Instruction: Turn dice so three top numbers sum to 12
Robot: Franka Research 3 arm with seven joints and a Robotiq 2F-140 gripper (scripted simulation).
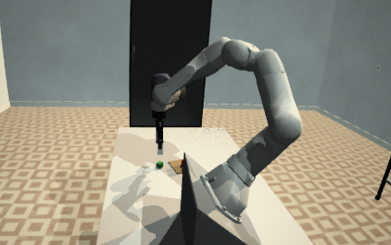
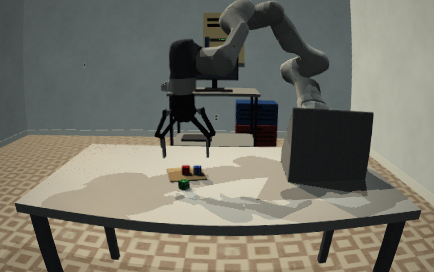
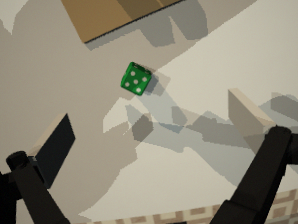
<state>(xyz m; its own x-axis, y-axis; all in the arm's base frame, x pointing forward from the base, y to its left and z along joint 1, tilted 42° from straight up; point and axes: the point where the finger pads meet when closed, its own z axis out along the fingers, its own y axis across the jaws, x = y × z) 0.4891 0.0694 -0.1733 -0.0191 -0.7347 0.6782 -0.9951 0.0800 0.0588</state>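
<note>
My gripper is now 1 cm short of the green die, 1 cm to the left of it and 11 cm above it. The rest, counted from my hand: blue die 3 cm behind, 15 cm to the right, 11 cm below; red die 2 cm ahead, 15 cm to the right, 11 cm below; tan mat 2 cm ahead, 15 cm to the right, 13 cm below.
</note>
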